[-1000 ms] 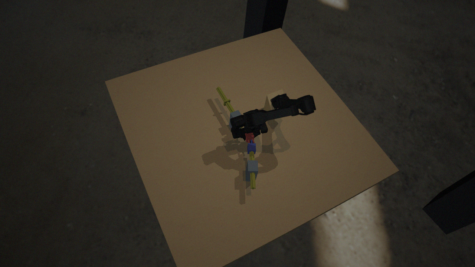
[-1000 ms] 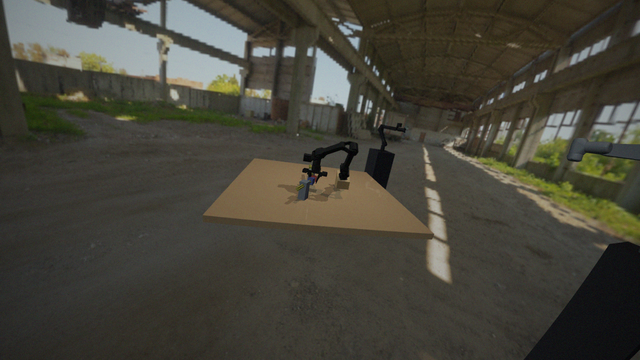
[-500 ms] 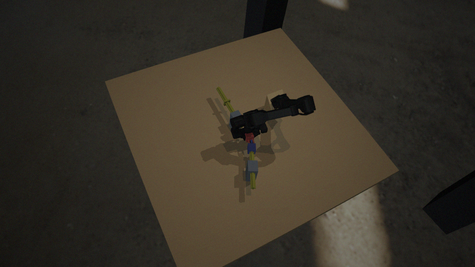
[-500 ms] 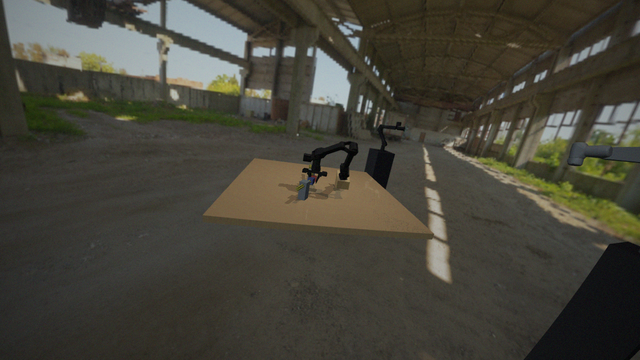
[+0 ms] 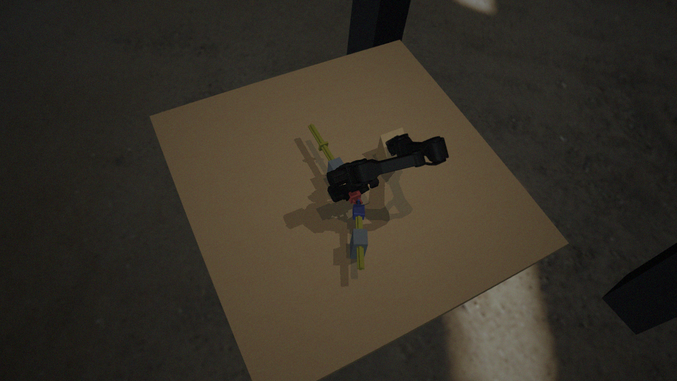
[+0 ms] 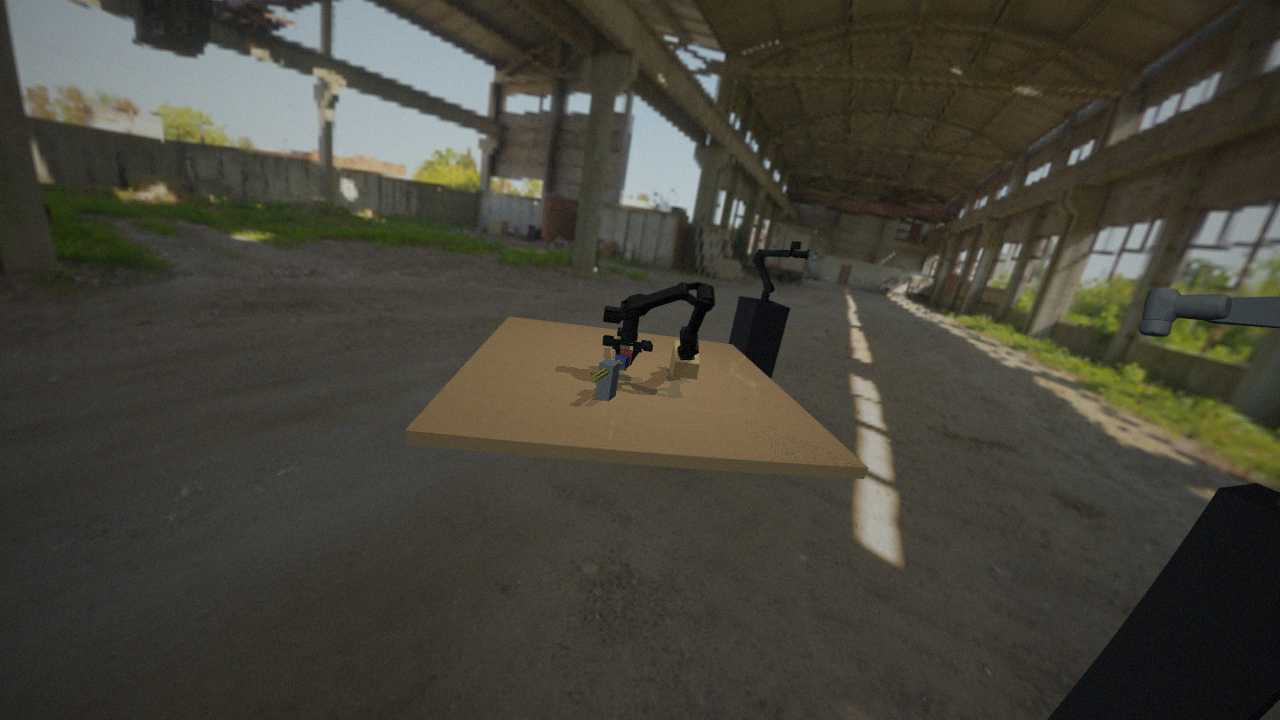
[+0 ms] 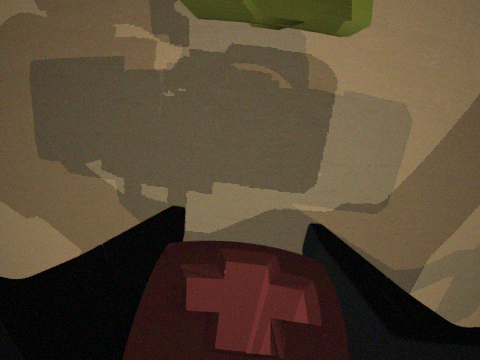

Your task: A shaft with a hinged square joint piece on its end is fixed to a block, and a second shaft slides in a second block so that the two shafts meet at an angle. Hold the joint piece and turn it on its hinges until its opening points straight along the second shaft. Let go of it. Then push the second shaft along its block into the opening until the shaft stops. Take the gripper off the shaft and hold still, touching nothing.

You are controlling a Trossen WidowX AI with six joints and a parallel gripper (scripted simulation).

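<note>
Now: gripper tip 40 mm below the red joint piece and 20 mm to the right of it.
</note>
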